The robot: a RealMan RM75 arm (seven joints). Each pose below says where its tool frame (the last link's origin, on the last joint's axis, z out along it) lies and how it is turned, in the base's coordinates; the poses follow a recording.
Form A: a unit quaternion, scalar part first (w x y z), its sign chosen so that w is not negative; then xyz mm.
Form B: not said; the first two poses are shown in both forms.
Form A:
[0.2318 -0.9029 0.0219 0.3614 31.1 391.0 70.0]
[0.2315 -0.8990 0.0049 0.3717 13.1 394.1 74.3]
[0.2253 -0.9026 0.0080 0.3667 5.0 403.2 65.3]
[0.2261 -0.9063 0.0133 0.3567 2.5 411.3 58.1]
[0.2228 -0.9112 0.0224 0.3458 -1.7 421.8 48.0]
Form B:
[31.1 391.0 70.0 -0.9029 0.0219 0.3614 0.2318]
[13.1 394.1 74.3 -0.8990 0.0049 0.3717 0.2315]
[5.0 403.2 65.3 -0.9026 0.0080 0.3667 0.2253]
[2.5 411.3 58.1 -0.9063 0.0133 0.3567 0.2261]
[-1.7 421.8 48.0 -0.9112 0.0224 0.3458 0.2228]

